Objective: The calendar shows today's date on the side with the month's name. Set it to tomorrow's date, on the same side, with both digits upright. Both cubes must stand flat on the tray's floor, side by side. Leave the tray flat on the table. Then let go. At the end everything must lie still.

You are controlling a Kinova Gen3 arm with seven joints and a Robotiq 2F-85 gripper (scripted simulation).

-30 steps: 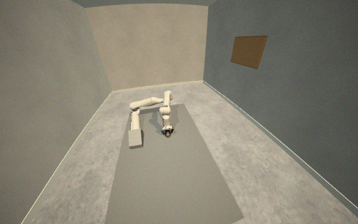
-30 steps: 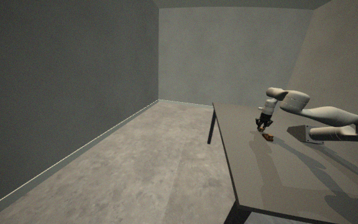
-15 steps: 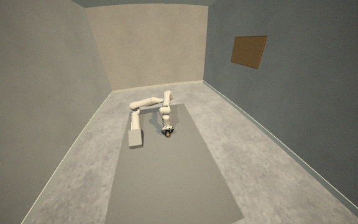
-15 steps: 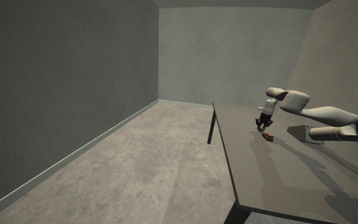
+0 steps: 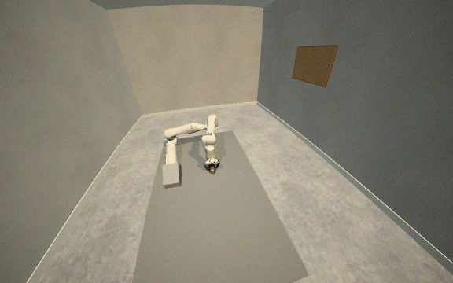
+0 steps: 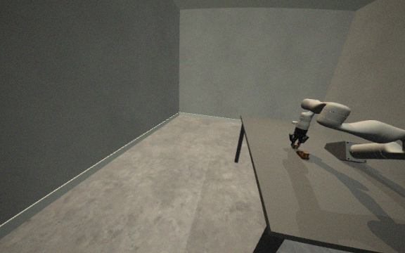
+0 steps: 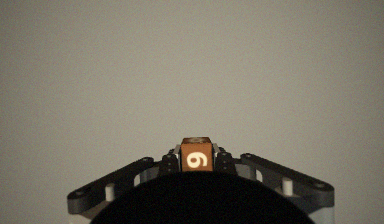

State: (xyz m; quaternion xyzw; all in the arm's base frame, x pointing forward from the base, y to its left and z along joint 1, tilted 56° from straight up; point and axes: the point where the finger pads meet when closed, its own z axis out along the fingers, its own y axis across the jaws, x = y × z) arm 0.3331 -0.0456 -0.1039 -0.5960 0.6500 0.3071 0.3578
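Now: the digit cube 1 cm below my hand. Also, from my hand: orange tray 11 cm to the left, 2 cm below.
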